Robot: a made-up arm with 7 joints.
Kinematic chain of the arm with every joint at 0, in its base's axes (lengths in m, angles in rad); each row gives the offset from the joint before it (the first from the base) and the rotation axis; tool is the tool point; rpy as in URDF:
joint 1: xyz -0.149 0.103 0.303 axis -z
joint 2: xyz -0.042 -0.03 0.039 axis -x
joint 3: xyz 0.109 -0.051 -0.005 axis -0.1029 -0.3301 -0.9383
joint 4: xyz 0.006 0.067 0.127 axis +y
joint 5: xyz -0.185 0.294 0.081 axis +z
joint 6: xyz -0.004 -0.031 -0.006 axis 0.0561 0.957 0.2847
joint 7: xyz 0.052 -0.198 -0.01 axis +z
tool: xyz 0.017 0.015 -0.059 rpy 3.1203 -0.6 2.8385
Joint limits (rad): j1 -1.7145..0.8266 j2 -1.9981..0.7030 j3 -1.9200..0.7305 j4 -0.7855..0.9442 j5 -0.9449..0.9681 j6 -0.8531..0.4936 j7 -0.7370..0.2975
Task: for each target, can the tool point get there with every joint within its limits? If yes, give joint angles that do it. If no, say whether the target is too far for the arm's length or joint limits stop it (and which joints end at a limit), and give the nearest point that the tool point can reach.
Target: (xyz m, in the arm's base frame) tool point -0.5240 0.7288 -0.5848
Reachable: no: too far | nearest point -0.3040 0.2021 0.0020 | short by 0.819 m
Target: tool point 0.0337 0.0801 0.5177
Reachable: yes | joints -0.8561 -1.2139 0.4064 0.7203 0.3396 -0.3968 -0.1028
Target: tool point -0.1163 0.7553 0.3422
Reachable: no: joint limits stop it (at a limit: joint 2, joint 3, joint 5, joint 6, joint 7) | nearest point -0.1286 0.5104 0.3958 | short by 0.251 m
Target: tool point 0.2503 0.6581 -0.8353
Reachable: no: too far | nearest point 0.0897 0.2912 -0.0816 | short by 0.854 m
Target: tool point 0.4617 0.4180 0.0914
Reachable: no: joint limits stop it (at a limit: joint 1, joint 3, joint 5, joint 6, joint 7) | nearest point 0.3174 0.3409 0.1537 | short by 0.175 m
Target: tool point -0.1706 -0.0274 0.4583
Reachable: yes | joints -0.6306 -0.6057 -0.4390 -0.4099 -0.0694 -0.4655 0.0700
